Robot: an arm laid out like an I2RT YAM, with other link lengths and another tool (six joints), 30 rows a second.
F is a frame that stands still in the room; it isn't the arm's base.
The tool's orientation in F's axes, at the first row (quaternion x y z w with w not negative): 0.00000, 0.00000, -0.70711, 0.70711
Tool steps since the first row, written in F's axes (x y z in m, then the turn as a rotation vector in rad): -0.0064, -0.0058, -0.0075, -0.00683, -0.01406, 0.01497; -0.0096, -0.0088, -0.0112, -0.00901, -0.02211, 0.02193; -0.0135, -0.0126, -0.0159, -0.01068, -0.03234, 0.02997; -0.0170, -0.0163, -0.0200, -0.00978, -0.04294, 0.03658; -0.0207, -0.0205, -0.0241, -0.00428, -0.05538, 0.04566; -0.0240, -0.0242, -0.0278, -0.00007, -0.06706, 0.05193; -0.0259, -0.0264, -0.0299, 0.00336, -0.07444, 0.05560; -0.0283, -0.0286, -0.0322, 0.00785, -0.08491, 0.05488; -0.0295, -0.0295, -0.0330, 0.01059, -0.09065, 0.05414; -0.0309, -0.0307, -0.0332, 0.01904, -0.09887, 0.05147; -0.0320, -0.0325, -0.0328, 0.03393, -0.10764, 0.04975; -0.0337, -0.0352, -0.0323, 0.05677, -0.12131, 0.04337
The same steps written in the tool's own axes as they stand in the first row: 0.0058, -0.0064, -0.0075, 0.01406, -0.00683, 0.01497; 0.0088, -0.0096, -0.0112, 0.02211, -0.00901, 0.02193; 0.0126, -0.0135, -0.0159, 0.03234, -0.01068, 0.02997; 0.0163, -0.0170, -0.0200, 0.04294, -0.00978, 0.03658; 0.0205, -0.0207, -0.0241, 0.05538, -0.00428, 0.04566; 0.0242, -0.0240, -0.0278, 0.06706, -0.00007, 0.05193; 0.0264, -0.0259, -0.0299, 0.07444, 0.00336, 0.05560; 0.0286, -0.0283, -0.0322, 0.08491, 0.00785, 0.05488; 0.0295, -0.0295, -0.0330, 0.09065, 0.01059, 0.05414; 0.0307, -0.0309, -0.0332, 0.09887, 0.01904, 0.05147; 0.0325, -0.0320, -0.0328, 0.10764, 0.03393, 0.04975; 0.0352, -0.0337, -0.0323, 0.12131, 0.05677, 0.04337
